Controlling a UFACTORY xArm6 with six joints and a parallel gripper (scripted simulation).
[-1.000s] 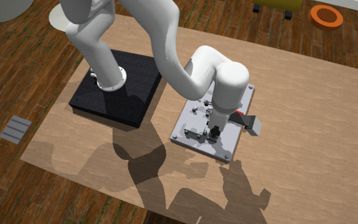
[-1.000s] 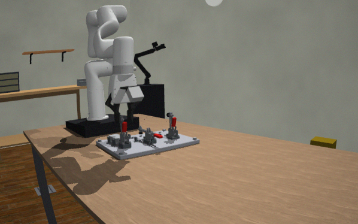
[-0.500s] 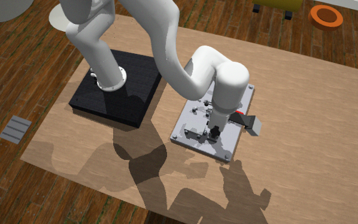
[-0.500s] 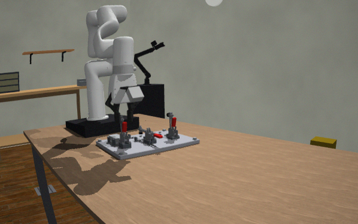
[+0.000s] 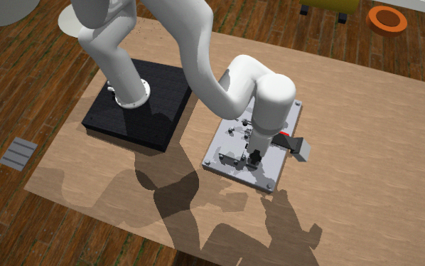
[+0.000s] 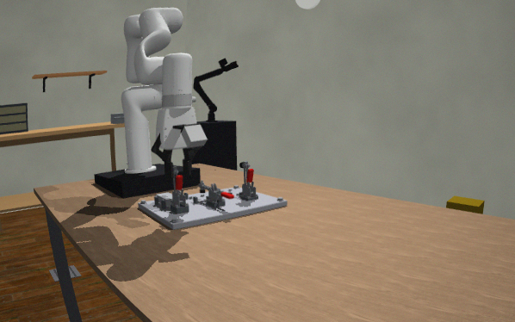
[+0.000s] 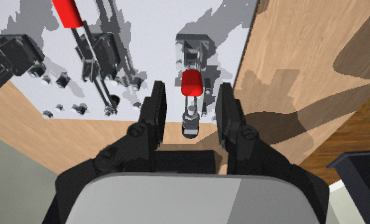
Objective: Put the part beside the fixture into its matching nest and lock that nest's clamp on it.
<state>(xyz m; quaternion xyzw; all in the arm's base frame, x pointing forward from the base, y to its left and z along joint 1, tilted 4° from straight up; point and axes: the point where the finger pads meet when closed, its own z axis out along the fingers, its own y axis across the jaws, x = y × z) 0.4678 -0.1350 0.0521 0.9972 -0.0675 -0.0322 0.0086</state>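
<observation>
My hand is 10 mm past the clamp and 60 mm above it. Also, from my hand: fixture plate (20 mm behind, 110 mm to the left, 120 mm below); grey block (80 mm behind, 10 mm to the left, 90 mm below).
</observation>
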